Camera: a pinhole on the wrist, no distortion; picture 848 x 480 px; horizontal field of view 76.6 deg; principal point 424.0 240.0 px. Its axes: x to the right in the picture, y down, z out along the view. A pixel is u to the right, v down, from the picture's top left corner.
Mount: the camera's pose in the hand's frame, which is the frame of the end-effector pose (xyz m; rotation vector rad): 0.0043 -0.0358 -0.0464 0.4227 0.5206 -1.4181
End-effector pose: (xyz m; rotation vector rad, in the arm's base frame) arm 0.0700 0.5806 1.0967 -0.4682 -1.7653 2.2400
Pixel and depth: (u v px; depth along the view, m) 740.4 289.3 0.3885
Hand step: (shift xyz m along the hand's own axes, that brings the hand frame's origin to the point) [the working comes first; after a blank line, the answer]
In the camera's frame: 0.2290 0.0357 0.3885

0.0913 -0.4393 0.1385
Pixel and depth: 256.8 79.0 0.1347
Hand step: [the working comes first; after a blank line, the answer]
In the camera's frame: -0.0419 -0.0404 0.1347

-0.0270 -0.0828 0.0891
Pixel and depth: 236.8 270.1 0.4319
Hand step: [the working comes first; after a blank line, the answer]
In the camera's frame: -0.1506 0.0242 0.4319

0.0555 -0.1561 0.3926
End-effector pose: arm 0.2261 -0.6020 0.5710 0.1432 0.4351 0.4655
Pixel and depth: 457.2 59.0 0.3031
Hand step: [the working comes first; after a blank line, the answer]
In the camera's frame: 0.0187 -0.1022 0.3031

-0.0689 -0.2349 0.1937
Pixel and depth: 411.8 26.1 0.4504
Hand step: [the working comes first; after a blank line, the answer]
In the camera's frame: -0.0102 -0.1794 0.4504

-0.1347 -0.3038 0.3331
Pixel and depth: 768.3 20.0 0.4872
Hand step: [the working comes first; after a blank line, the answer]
In the camera's frame: 0.3124 -0.1996 0.4872

-0.1274 -0.5899 0.1783
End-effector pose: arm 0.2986 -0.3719 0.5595 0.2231 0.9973 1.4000
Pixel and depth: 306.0 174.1 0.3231
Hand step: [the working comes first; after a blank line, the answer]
In the camera's frame: -0.0710 -0.0397 0.3231

-0.0117 -0.1662 0.2598
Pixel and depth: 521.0 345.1 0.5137
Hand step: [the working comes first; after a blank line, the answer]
In the camera's frame: 0.0928 0.1006 0.5137

0.1567 -0.3924 0.3172
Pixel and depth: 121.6 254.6 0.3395
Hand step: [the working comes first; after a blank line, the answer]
In the camera's frame: -0.1912 0.0092 0.3395

0.0294 -0.0721 0.3409
